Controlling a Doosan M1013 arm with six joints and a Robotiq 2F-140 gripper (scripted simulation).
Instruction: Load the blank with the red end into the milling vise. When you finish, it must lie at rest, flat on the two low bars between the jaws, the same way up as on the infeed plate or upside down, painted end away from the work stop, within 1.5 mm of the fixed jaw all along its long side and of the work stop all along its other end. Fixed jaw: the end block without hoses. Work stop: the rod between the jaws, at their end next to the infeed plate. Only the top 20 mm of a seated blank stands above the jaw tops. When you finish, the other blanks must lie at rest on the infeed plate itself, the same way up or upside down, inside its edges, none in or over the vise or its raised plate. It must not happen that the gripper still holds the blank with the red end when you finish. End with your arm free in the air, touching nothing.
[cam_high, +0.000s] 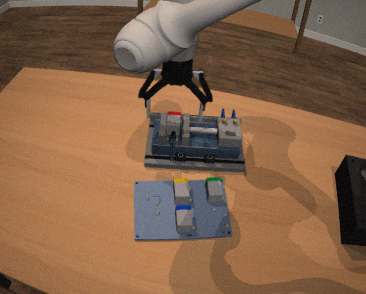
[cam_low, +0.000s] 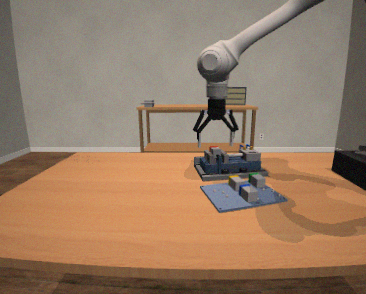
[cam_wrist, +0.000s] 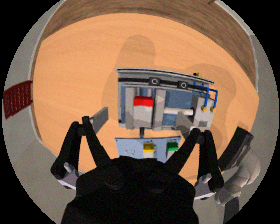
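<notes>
The fixed jaw is 3 cm ahead of my hand and 5 cm below it. Round my hand: yellow-ended blank 3 cm behind, 19 cm to the left, 11 cm below; milling vise 7 cm behind, 9 cm below; hose block 17 cm behind, 1 cm to the left, 5 cm below.
</notes>
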